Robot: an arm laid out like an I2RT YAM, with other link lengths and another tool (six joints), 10 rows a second.
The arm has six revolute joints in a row. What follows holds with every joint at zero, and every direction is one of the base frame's.
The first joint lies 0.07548 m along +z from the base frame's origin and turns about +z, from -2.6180 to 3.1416 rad.
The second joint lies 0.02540 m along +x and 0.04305 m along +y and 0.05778 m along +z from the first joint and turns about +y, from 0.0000 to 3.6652 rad.
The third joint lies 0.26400 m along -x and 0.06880 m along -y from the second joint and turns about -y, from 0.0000 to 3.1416 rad.
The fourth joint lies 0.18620 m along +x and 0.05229 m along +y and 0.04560 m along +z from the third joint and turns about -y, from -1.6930 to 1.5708 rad.
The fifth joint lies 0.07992 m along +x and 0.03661 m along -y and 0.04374 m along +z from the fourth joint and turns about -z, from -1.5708 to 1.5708 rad.
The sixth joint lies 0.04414 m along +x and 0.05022 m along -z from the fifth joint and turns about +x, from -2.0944 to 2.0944 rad.
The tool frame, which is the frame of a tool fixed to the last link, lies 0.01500 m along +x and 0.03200 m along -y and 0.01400 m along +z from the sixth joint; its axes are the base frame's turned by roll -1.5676, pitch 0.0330 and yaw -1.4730 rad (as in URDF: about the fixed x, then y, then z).
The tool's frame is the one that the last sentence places.
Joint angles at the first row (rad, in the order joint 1, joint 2, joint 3, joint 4, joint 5, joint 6):
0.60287, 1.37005, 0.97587, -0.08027, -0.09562, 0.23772
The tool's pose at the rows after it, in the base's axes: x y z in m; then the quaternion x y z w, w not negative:
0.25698 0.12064 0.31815 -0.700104 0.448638 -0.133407 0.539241
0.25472 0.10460 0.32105 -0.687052 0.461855 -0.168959 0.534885
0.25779 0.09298 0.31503 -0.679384 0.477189 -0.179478 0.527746
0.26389 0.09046 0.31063 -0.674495 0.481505 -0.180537 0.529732
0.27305 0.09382 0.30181 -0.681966 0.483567 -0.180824 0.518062
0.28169 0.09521 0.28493 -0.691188 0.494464 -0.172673 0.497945
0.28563 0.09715 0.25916 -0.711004 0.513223 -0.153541 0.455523
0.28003 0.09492 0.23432 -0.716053 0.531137 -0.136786 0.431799
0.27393 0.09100 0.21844 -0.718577 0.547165 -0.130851 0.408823
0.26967 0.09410 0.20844 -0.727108 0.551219 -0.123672 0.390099
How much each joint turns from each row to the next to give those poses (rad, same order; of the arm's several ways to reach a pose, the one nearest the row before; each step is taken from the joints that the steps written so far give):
-0.02187, -0.04597, 0.03940, -0.03442, 0.02642, -0.01494
-0.03499, -0.03561, -0.02585, 0.00815, 0.04631, -0.01897
-0.04280, -0.00220, -0.02768, 0.01720, 0.00004, -0.00253
-0.02135, 0.02019, -0.01226, 0.03696, -0.01241, 0.00238
-0.00450, 0.04846, 0.00056, 0.02275, 0.00145, -0.01395
-0.01024, 0.05557, -0.01441, 0.01813, -0.00407, -0.00409
0.00077, 0.06239, -0.01899, -0.02649, 0.00486, -0.00287
0.00302, 0.02405, -0.07306, 0.03180, 0.00308, 0.02191
0.00157, 0.01163, -0.04800, 0.00658, 0.01790, 0.01443
0.01992, 0.01721, -0.01765, -0.00890, 0.01498, 0.00646

